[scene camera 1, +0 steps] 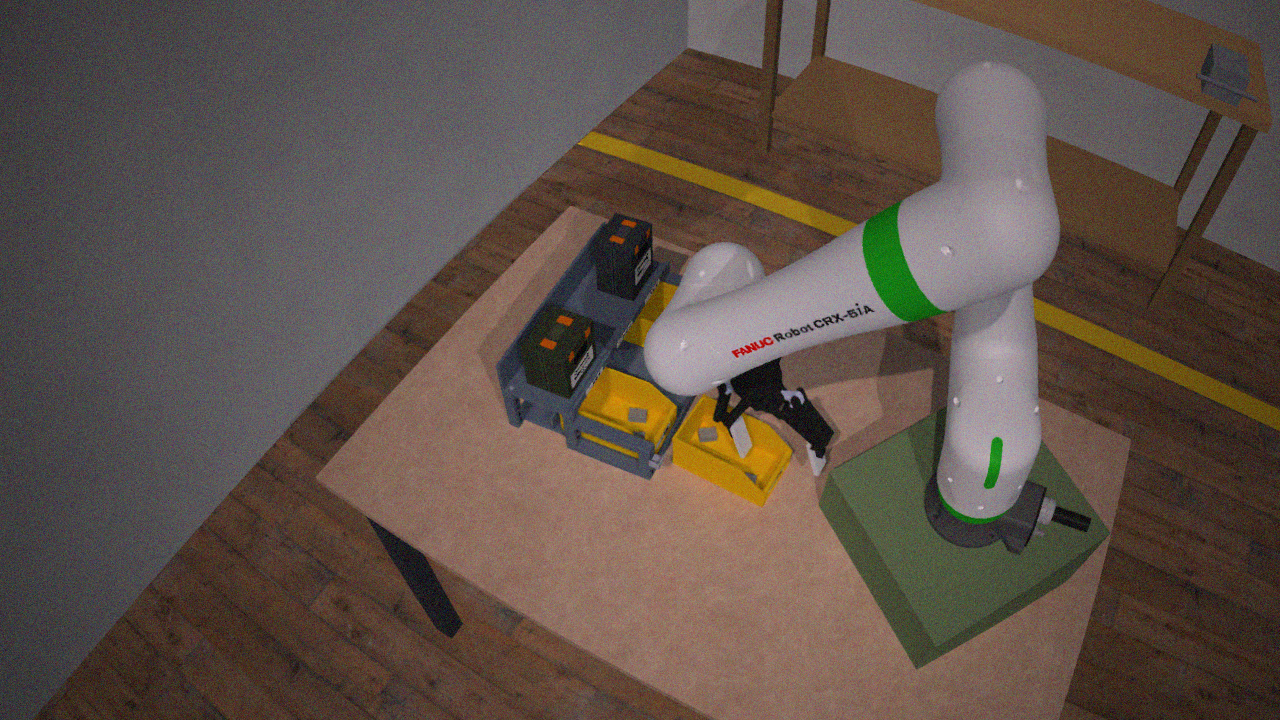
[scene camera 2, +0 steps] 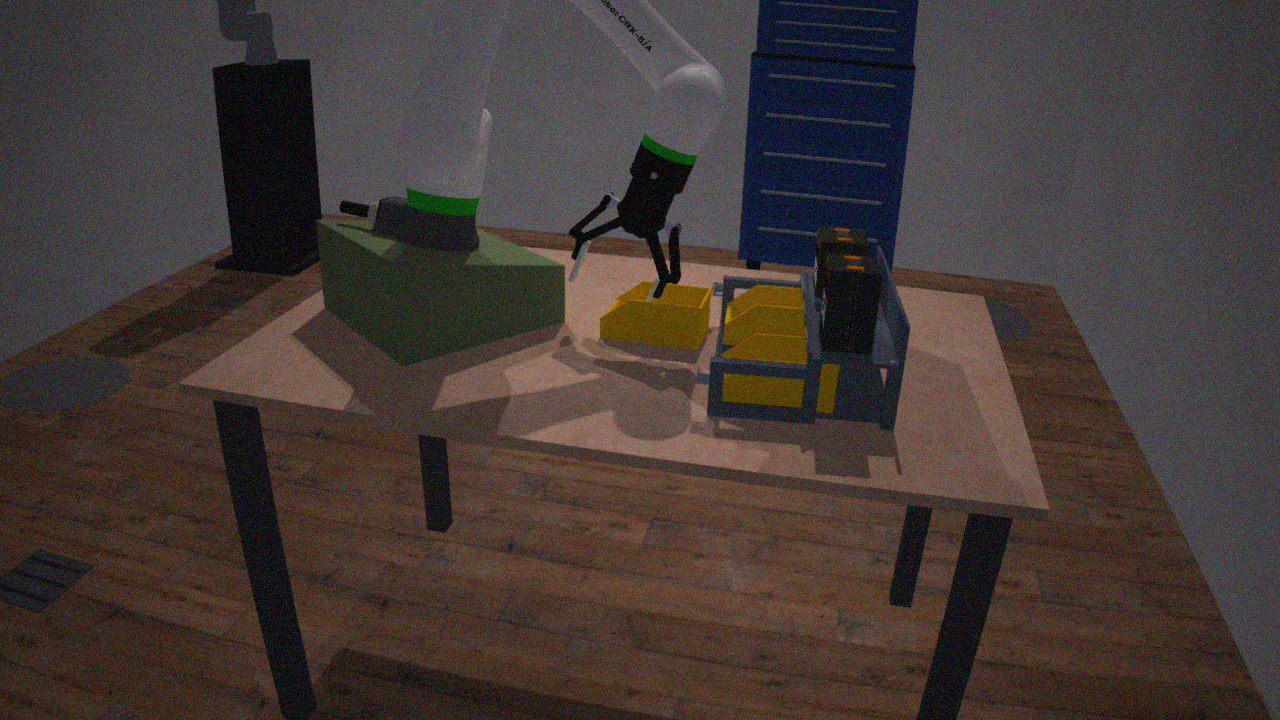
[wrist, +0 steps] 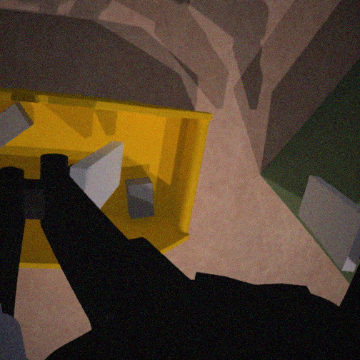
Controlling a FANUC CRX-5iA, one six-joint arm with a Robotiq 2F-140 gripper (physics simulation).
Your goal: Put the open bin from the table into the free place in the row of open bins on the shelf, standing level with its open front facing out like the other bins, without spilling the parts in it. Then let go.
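Places are measured from the arm's base along level axes (x ahead, y left, z up), in metres.
Pixels of known places: gripper, fingertip midpoint: (scene camera 1: pixel 782 459) (scene camera 2: pixel 607 295); arm's base, link origin: (scene camera 1: pixel 971 502) (scene camera 2: pixel 437 241).
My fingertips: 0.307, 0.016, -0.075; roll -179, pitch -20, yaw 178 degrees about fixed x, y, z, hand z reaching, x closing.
Observation:
Ahead of a thing's pixels: the offset from my fingertips to its top centre, as dx, dy, dz. "pt": to the spot under its first point.
The yellow open bin @(pt +0.089, +0.056, -0.023) (scene camera 1: pixel 716 471) (scene camera 2: pixel 657 324) (wrist: pixel 145 125) stands level on the table beside the shelf, holding small grey parts @(pt +0.140, -0.015, -0.045) (scene camera 1: pixel 708 434) (wrist: pixel 140 199). My gripper (scene camera 1: pixel 778 449) (scene camera 2: pixel 617 276) (wrist: pixel 214 179) is tilted, open and empty; one fingertip is over the bin's inside, the other outside it, toward the green block. Whether the first finger touches the bin, I cannot tell. The grey-blue shelf (scene camera 1: pixel 601 308) (scene camera 2: pixel 810 394) bears a near yellow bin (scene camera 1: pixel 626 407) (scene camera 2: pixel 763 389) and a far yellow bin (scene camera 1: pixel 657 308) (scene camera 2: pixel 769 300). The place between them is partly hidden by the arm in scene camera 1.
Two dark boxes @(+0.387, +0.041, +0.136) (scene camera 1: pixel 559 358) @(pt +0.378, -0.149, +0.137) (scene camera 1: pixel 623 259) (scene camera 2: pixel 850 304) stand on the upper level at the back of the shelf. The arm's green base block (scene camera 1: pixel 895 573) (scene camera 2: pixel 438 304) (wrist: pixel 325 125) stands on the table beyond the outer finger. A blue cabinet (scene camera 2: pixel 827 152) stands behind the table.

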